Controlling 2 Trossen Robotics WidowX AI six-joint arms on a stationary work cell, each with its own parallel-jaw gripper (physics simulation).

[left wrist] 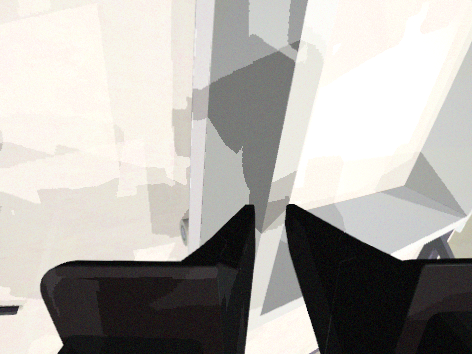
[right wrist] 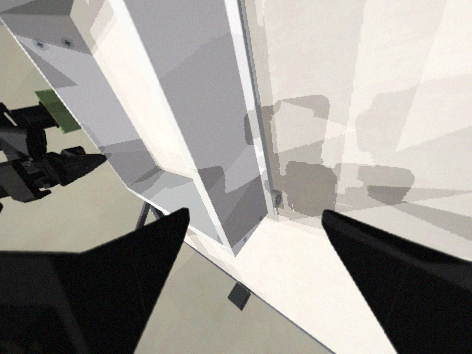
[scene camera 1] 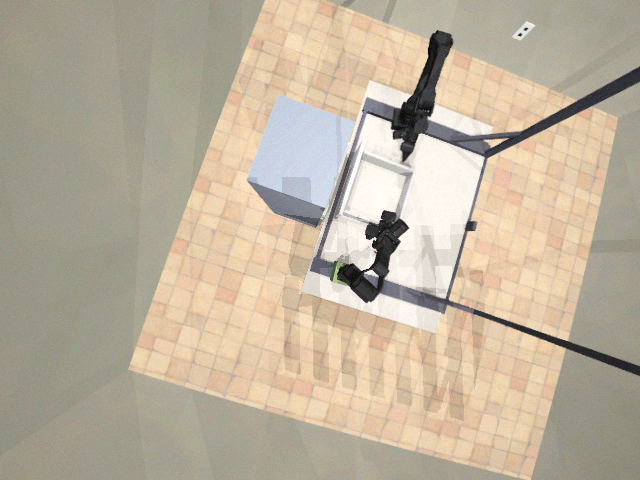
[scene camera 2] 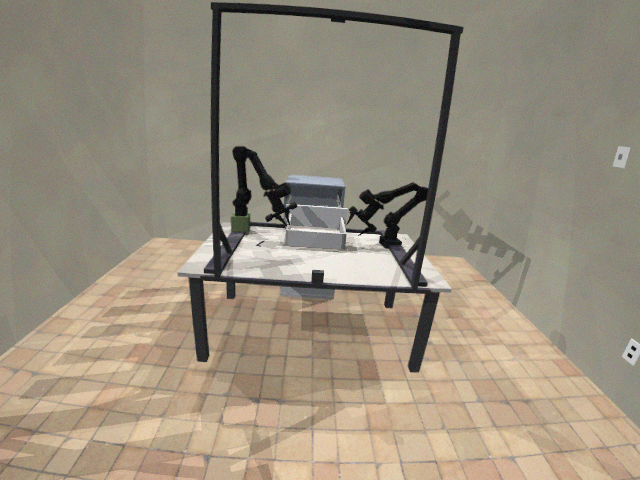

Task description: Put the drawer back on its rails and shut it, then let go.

A white drawer shows in the left wrist view point(353, 118), in the right wrist view, in scene camera 1 and in scene camera 2 point(310, 226). One and the same spot on the white drawer: point(right wrist: 172, 102) is point(scene camera 1: 388, 160). One and the same spot on a blue-grey cabinet: point(scene camera 1: 297, 161) is point(scene camera 2: 307, 179).
